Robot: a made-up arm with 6 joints. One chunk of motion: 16 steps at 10 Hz.
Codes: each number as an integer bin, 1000 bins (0 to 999) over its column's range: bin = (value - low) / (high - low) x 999, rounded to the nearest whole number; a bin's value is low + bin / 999 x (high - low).
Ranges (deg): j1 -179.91..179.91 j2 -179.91..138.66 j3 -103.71..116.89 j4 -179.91..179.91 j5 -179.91..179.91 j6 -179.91..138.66
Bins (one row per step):
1: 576 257 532 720 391 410
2: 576 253 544 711 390 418
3: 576 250 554 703 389 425
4: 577 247 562 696 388 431
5: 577 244 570 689 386 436
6: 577 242 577 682 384 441
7: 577 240 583 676 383 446
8: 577 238 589 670 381 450
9: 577 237 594 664 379 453
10: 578 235 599 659 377 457
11: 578 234 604 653 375 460
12: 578 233 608 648 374 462
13: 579 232 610 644 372 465
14: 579 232 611 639 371 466
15: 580 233 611 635 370 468
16: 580 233 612 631 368 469
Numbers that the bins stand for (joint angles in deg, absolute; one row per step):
1: 27.55 -97.96 13.77 79.42 -39.08 -49.17
2: 27.55 -99.23 16.42 76.18 -39.44 -46.61
3: 27.55 -100.19 18.62 73.30 -39.80 -44.38
4: 27.91 -101.14 20.39 70.78 -40.16 -42.47
5: 27.91 -102.10 22.16 68.25 -40.88 -40.87
6: 27.91 -102.74 23.70 65.73 -41.60 -39.28
7: 27.91 -103.38 25.03 63.57 -41.96 -37.69
8: 27.91 -104.01 26.35 61.41 -42.68 -36.41
9: 27.91 -104.33 27.46 59.25 -43.40 -35.45
10: 28.27 -104.97 28.56 57.45 -44.12 -34.18
11: 28.27 -105.29 29.67 55.29 -44.84 -33.22
12: 28.27 -105.61 30.55 53.49 -45.20 -32.58
13: 28.63 -105.93 30.99 52.05 -45.92 -31.63
14: 28.63 -105.93 31.21 50.25 -46.28 -31.31
15: 28.99 -105.61 31.21 48.80 -46.64 -30.67
16: 28.99 -105.61 31.43 47.36 -47.36 -30.35

